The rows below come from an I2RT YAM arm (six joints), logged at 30 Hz.
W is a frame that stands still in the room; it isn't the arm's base.
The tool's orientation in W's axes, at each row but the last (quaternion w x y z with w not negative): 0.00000 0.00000 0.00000 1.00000; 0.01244 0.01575 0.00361 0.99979; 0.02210 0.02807 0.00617 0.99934; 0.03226 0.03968 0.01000 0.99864
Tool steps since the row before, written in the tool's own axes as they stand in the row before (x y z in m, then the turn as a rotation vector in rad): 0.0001 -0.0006 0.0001 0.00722 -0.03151 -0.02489; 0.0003 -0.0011 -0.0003 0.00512 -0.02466 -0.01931; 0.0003 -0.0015 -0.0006 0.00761 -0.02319 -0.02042; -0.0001 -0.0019 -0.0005 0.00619 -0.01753 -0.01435
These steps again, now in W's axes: -0.0001 0.0006 0.0001 -0.00722 0.03151 -0.02489; -0.0003 0.0011 -0.0003 -0.00512 0.02465 -0.01933; -0.0003 0.0015 -0.0006 -0.00773 0.02328 -0.02028; 0.0002 0.0019 -0.0005 -0.00619 0.01764 -0.01421
